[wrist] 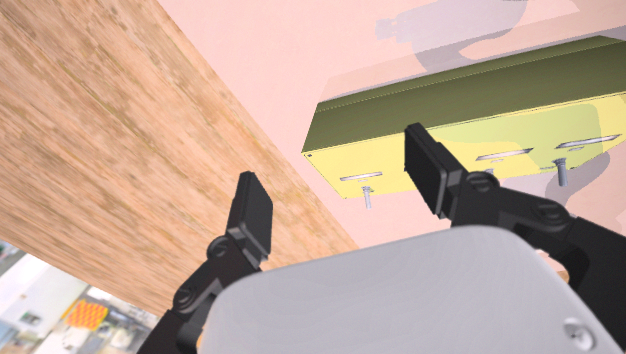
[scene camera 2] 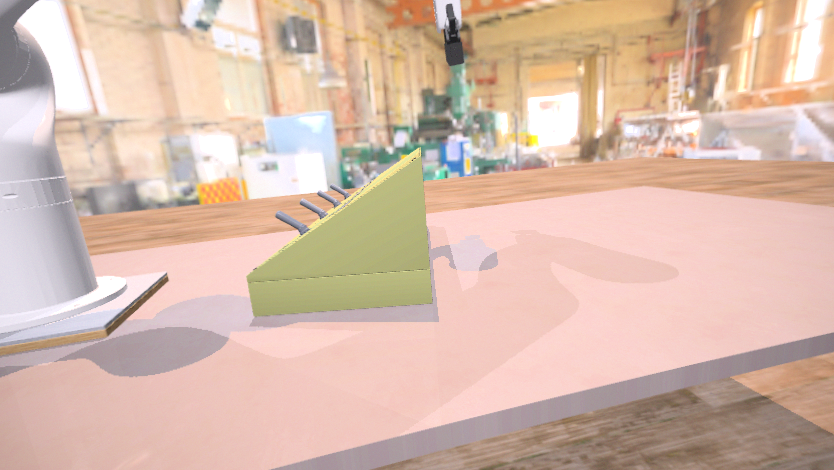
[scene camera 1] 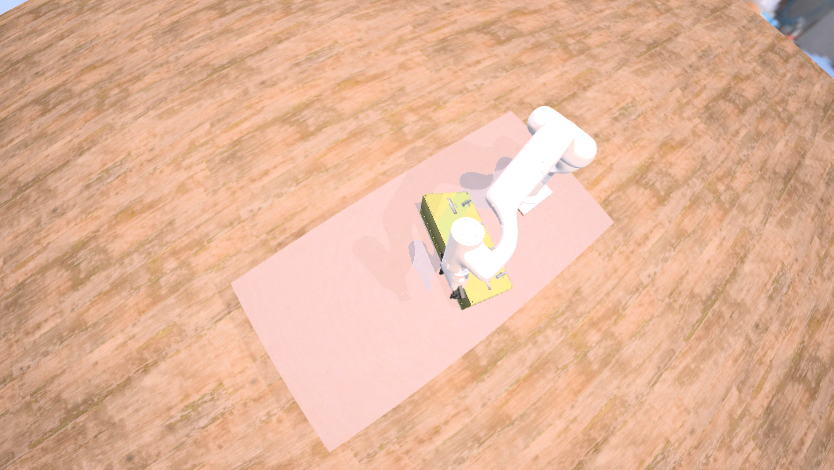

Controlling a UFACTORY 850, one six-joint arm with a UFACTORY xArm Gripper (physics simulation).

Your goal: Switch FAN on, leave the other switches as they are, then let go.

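Note:
A yellow-green wedge-shaped switch box (scene camera 1: 437, 204) (scene camera 2: 373, 233) (wrist: 450, 105) stands on the pink mat, its sloping face towards the robot's base. Several grey toggle levers stick out of that face; a lever near one end (scene camera 1: 500, 274) (wrist: 367, 198) and a lever at the other end (scene camera 1: 466, 203) show. Another lever (wrist: 562, 172) shows at the right in the wrist view. The arm and a finger hide parts of the row. No label is readable, so I cannot tell which switch is FAN. My gripper (scene camera 1: 449, 283) (scene camera 2: 454, 53) (wrist: 331, 167) is open and empty, high above the box, touching nothing.
The pink mat (scene camera 1: 326, 350) (scene camera 2: 583, 326) (wrist: 240, 55) lies on a wooden surface (scene camera 1: 175, 145) (wrist: 100, 125). The white arm (scene camera 1: 528, 169) reaches over the box from its base plate (scene camera 1: 535, 201) (scene camera 2: 137, 294). Blurred workshop machines stand in the background in scene camera 2.

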